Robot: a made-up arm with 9 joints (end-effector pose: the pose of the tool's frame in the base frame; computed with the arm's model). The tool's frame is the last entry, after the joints.
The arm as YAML. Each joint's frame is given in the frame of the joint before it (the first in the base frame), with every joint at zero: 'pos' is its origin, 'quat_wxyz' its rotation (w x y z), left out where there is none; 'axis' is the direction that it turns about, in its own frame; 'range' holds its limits. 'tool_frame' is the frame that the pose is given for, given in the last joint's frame.
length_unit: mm
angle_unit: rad
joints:
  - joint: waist
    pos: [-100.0, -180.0, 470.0]
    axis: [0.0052, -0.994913, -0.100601]
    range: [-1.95, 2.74]
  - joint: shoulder
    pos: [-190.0, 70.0, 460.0]
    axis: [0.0, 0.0, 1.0]
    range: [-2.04, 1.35]
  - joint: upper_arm
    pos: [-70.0, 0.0, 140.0]
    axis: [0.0, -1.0, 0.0]
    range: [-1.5, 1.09]
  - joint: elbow
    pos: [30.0, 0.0, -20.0]
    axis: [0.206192, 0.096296, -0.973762]
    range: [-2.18, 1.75]
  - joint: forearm
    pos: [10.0, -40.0, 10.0]
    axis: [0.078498, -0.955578, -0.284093]
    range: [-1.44, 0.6]
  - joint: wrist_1
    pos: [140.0, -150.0, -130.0]
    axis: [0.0, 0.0, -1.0]
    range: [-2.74, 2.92]
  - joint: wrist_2
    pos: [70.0, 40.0, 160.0]
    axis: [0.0, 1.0, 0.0]
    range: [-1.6, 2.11]
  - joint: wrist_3
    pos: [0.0, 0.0, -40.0]
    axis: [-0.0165, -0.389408, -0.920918]
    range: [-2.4, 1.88]
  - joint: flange
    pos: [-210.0, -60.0, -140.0]
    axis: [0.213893, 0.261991, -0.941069]
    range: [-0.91, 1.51]
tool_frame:
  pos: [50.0, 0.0, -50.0]
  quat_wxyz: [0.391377, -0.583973, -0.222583, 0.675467]
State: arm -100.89 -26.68 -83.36 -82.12 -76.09 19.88 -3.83 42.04 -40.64
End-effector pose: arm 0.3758 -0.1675 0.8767 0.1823 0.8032 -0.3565 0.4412
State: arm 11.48 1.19 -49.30 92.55 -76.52 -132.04 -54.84 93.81 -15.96
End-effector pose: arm -0.4511 -0.0219 1.1498 0.9709 -0.0104 -0.1142 -0.2103
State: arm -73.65 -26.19 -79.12 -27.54 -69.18 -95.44 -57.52 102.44 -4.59
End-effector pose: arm 0.4715 0.0163 0.9659 0.4465 0.5848 0.6633 0.1365
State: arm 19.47 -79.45 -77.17 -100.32 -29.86 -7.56 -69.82 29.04 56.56
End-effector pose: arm -0.2137 0.3355 0.7730 0.8474 -0.0233 -0.5131 0.1345
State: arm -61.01 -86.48 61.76 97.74 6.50 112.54 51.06 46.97 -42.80
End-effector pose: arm 0.0806 -0.1822 1.1121 0.5502 -0.1317 -0.0042 -0.8246
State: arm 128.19 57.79 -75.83 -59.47 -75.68 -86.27 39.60 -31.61 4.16
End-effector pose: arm -0.0886 -0.2406 0.1801 0.0386 -0.6384 -0.3334 -0.6927
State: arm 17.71 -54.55 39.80 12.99 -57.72 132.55 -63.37 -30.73 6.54
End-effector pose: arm -0.6809 -0.1457 0.7394 0.5545 -0.3280 0.7645 -0.0242
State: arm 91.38 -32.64 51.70 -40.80 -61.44 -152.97 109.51 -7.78 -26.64
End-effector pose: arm -0.9580 -0.0165 0.5429 0.1888 -0.0921 -0.6683 -0.7136
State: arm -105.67 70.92 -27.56 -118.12 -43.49 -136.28 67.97 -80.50 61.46
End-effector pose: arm 0.3519 -0.1863 0.8598 0.2836 0.7368 0.2445 0.5629
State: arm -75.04 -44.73 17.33 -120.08 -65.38 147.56 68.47 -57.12 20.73
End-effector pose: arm 0.2563 -0.0143 0.7732 0.3570 -0.1191 0.5059 0.7762
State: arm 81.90 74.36 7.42 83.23 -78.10 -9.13 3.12 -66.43 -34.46
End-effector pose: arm -0.4765 -0.3601 0.2383 0.3473 -0.0693 0.5813 -0.7326
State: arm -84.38 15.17 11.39 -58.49 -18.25 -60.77 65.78 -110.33 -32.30
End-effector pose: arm 0.5121 0.1181 0.3891 0.4220 -0.8279 -0.1262 0.3472
